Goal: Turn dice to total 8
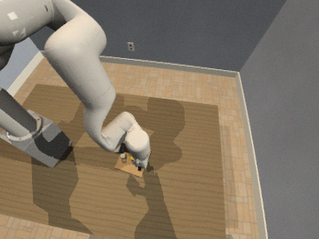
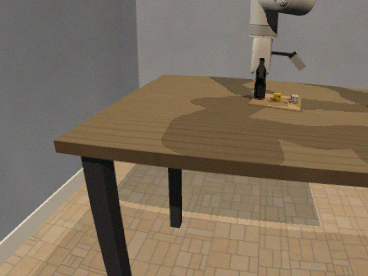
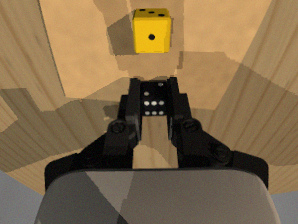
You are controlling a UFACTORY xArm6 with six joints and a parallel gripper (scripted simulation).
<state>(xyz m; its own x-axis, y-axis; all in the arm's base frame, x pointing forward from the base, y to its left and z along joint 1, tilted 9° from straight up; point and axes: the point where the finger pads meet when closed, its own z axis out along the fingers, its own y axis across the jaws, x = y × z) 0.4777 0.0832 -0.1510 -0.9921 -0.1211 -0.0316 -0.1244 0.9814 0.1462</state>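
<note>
The black die is 1 cm below my hand. From my hand the other things lie so: tan mat: 5 cm behind, 3 cm below, 1 cm to the right; then white die: 10 cm behind, 2 cm below, 1 cm to the right; then yellow die: 5 cm behind, 2 cm below, 1 cm to the right.
</note>
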